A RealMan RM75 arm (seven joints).
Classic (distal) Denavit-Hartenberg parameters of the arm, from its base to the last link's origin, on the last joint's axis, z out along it. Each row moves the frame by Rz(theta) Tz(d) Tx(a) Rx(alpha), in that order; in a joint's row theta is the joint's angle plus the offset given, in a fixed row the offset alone. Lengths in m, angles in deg.
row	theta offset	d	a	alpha
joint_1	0	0.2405	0	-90
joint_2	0	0	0	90
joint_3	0	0.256	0	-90
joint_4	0	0	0	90
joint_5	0	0.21	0	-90
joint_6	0	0	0	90
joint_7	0	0.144	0	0
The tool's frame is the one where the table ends.
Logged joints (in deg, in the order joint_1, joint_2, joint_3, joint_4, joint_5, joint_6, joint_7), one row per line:
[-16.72, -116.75, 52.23, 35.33, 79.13, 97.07, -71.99]
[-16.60, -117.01, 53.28, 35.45, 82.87, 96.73, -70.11]
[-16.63, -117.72, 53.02, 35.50, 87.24, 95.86, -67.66]
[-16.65, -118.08, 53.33, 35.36, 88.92, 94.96, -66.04]
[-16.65, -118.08, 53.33, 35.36, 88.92, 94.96, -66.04]
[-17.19, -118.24, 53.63, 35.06, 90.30, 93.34, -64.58]
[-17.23, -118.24, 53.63, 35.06, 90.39, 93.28, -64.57]
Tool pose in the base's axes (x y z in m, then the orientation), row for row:
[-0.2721, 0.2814, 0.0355, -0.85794, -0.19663, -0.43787, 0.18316]
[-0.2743, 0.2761, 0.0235, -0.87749, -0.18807, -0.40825, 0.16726]
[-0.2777, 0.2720, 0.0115, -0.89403, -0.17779, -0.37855, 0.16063]
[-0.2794, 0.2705, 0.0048, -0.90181, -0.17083, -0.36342, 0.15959]
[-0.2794, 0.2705, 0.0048, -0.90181, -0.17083, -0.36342, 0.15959]
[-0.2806, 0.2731, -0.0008, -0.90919, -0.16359, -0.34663, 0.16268]
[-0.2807, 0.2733, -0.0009, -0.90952, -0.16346, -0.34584, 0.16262]
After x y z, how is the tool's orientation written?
As a quaternion, x y z w.
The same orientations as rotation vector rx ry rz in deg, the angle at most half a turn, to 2 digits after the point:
[-138.67, -31.78, -70.77]
[-143.07, -30.66, -66.56]
[-146.30, -29.09, -61.95]
[-147.66, -27.97, -59.50]
[-147.66, -27.97, -59.50]
[-148.61, -26.74, -56.66]
[-148.67, -26.72, -56.53]

